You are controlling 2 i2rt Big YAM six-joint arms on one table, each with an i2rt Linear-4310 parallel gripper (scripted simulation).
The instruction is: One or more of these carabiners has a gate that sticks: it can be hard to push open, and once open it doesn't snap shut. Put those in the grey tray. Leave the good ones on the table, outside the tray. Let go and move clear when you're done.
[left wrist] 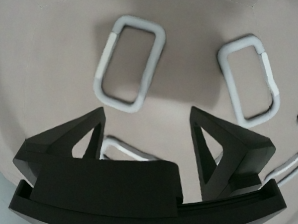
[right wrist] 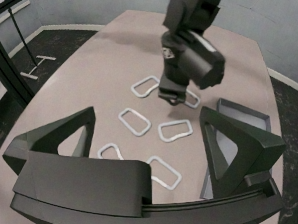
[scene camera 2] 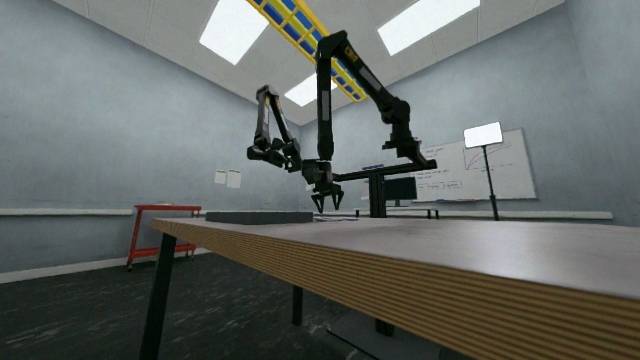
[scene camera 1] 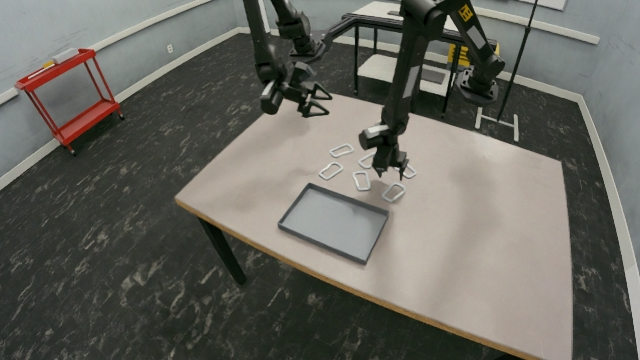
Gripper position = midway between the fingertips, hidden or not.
Observation:
In view: the left gripper (left wrist: 147,112), the right gripper (scene camera 1: 330,105) and a grey tray (scene camera 1: 330,220).
The grey tray also shows in the right wrist view (right wrist: 240,112) and in scene camera 2 (scene camera 2: 244,218). The left gripper shows as well in the right wrist view (right wrist: 176,93). The right gripper shows as well in the right wrist view (right wrist: 147,112). The left wrist view does not show the grey tray: it is out of frame.

